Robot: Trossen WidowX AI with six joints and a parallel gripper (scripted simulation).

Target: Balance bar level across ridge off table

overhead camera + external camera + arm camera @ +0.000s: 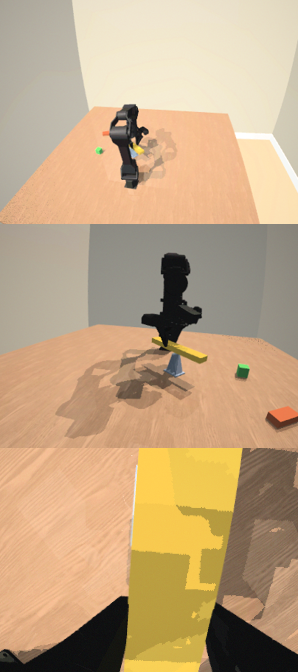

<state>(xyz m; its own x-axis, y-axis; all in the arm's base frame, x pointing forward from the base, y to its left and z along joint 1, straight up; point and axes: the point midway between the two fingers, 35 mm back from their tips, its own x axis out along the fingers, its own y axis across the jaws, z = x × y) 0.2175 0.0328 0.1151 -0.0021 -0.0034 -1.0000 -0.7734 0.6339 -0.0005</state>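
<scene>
The yellow bar is 20 mm ahead of my gripper tip and 20 mm to the left of it. From my gripper tip the other things lie so: green cube: 10 mm behind, 250 mm to the left, 60 mm below; orange flat block: 200 mm ahead, 280 mm to the left, 70 mm below.
</scene>
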